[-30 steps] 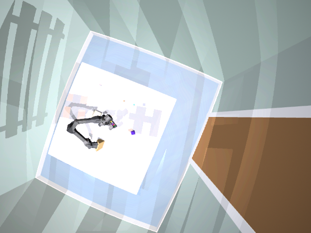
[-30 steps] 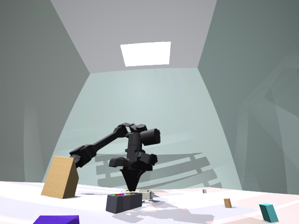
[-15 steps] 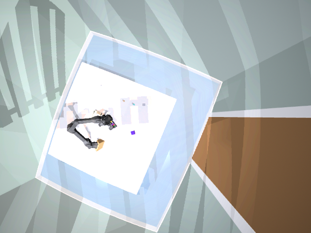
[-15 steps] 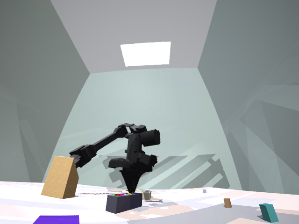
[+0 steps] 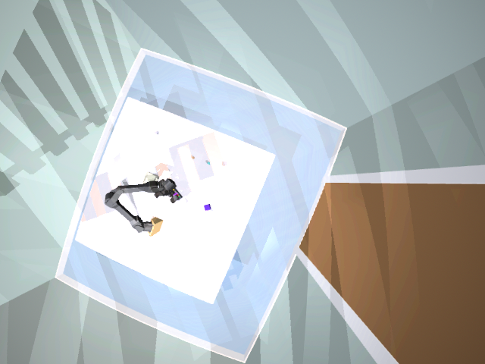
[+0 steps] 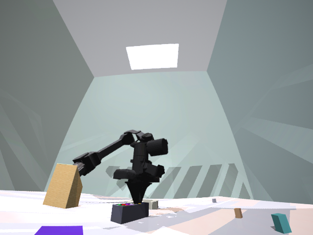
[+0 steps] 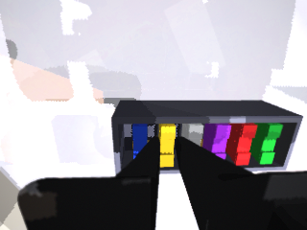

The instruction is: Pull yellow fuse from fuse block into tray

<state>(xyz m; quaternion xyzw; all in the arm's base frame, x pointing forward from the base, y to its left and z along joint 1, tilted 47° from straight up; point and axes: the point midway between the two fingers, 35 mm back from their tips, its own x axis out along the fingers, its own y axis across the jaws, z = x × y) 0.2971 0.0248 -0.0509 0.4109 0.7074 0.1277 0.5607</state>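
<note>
Right now the yellow fuse is 10 mm below my gripper tip. Also, from my gripper tip: purple cube: 290 mm to the right, 10 mm below, 10 mm behind; blue fuse: 20 mm to the left, 10 mm below, 10 mm ahead; beige tray: 200 mm to the left, 30 mm below, 20 mm behind.
</note>
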